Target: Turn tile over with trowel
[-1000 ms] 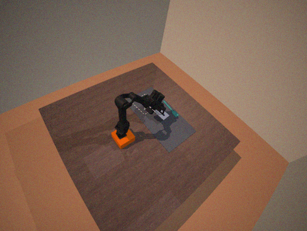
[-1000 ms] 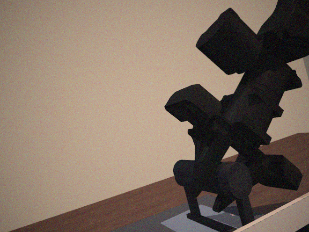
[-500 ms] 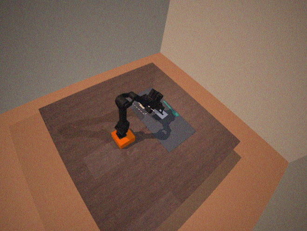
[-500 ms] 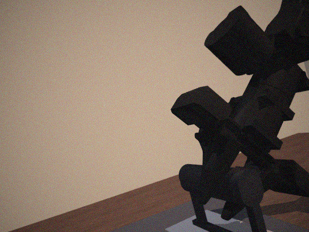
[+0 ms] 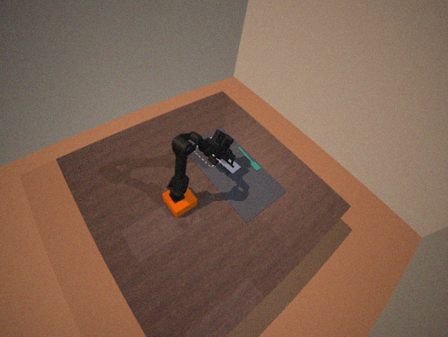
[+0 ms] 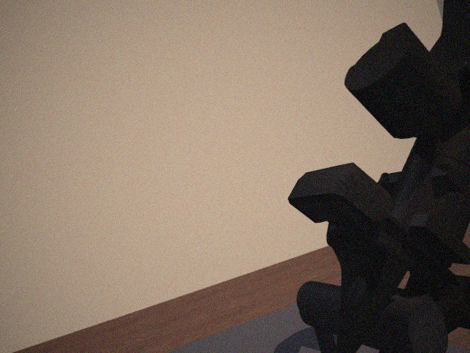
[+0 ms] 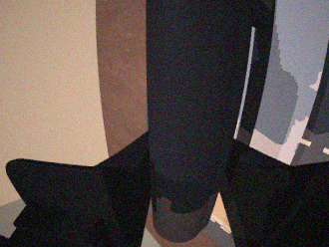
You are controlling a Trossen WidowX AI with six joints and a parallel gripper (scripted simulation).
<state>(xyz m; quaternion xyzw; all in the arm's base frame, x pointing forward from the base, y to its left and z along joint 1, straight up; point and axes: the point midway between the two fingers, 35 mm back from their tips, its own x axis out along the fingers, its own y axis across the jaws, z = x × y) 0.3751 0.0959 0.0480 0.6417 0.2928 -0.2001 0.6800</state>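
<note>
My gripper tip is now 120 mm to the right of the cream tile, 80 mm above it and 30 mm past it. Round my gripper tip: slim teal tool 140 mm ahead, 100 mm to the right, 80 mm below; trowel 30 mm behind, 10 mm below; grey mat 100 mm below, 80 mm to the right.
</note>
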